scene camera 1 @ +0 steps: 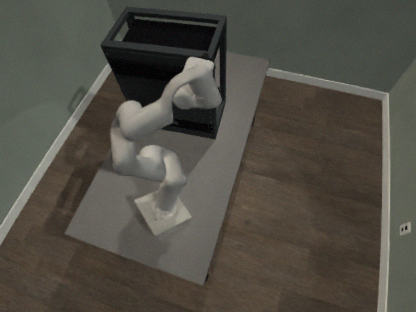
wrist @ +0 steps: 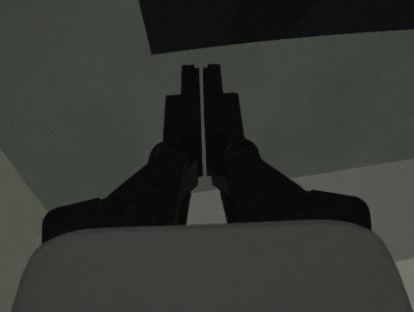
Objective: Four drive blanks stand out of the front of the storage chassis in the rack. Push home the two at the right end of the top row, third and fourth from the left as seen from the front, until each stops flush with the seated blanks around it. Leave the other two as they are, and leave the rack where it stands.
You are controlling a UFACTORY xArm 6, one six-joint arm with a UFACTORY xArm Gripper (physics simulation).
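Where they show: gripper, fingertip midpoint: (scene camera 1: 206,55) (wrist: 201,89); arm's base, origin of the base link: (scene camera 1: 163,207).
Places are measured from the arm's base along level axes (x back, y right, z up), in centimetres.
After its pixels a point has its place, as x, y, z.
Note:
The dark rack (scene camera 1: 150,49) @(-50.3, -11.1, 54.6) stands at the back of the table, with its front partly behind the arm. The storage chassis and its four raised drive blanks cannot be made out; the arm and the dark shade hide that area. My gripper (wrist: 201,89) @(-48.4, 13.6, 56.2) is shut and empty, its two black fingers side by side with a thin slit between them. In the scene view it is mostly hidden behind the white wrist, near the rack's upper right front. A dark flat shape (wrist: 280,22) @(-49.2, 9.9, 53.8) crosses the top of the wrist view beyond the fingertips; I cannot tell which part of the rack it is.
The white arm (scene camera 1: 145,122) @(-8.5, 4.7, 63.5) bends from its square base plate (scene camera 1: 177,219) @(4.0, 8.3, -1.1) over the grey table (scene camera 1: 215,175) @(-26.2, 20.8, -7.6) towards the rack. The rack's right front post stands close beside the wrist. Green walls (scene camera 1: 325,40) with a white skirting board (scene camera 1: 330,85) stand behind and beside the table.

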